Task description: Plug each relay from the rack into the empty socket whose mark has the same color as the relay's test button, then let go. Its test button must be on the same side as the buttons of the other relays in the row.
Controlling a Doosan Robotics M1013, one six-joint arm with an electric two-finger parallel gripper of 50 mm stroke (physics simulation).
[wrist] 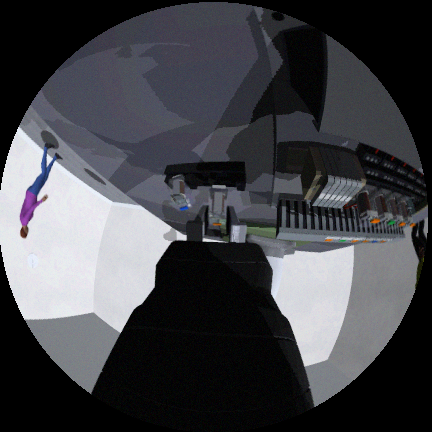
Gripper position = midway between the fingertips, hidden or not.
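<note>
The scene shows a relay [217, 198] and a black rack [229, 173], together with the gripper [217, 214].
</note>
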